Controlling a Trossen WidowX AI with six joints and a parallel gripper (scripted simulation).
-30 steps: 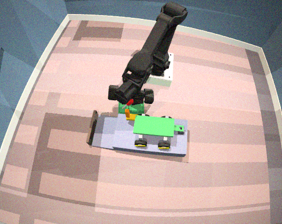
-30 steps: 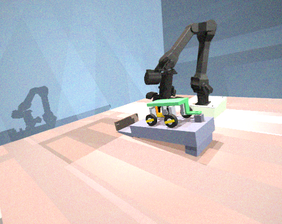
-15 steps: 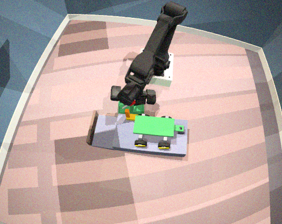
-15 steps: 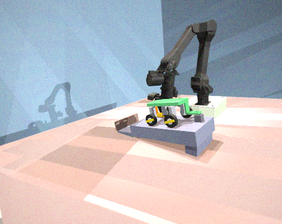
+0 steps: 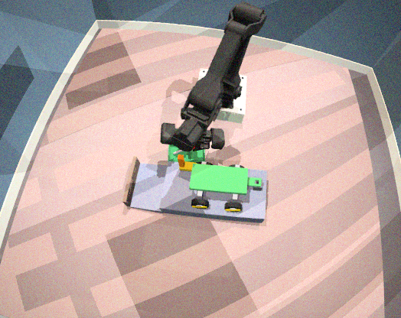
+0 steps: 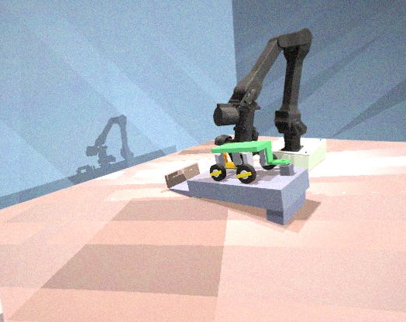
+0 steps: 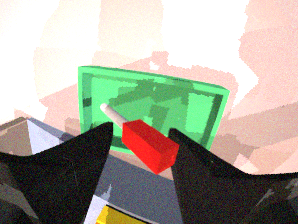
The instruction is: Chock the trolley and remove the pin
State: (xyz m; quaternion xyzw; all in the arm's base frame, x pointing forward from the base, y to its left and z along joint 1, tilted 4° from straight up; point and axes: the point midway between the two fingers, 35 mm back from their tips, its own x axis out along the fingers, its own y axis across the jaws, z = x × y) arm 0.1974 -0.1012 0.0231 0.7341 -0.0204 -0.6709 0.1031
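My gripper tip is 1 cm to the left of the red-headed stop pin. The rest, counted from my gripper tip: chock (7 cm ahead, 5 cm above, 1 cm to the left); then pale blue ramp (14 cm ahead, 10 cm to the left, 1 cm above); then green tray (4 cm below).
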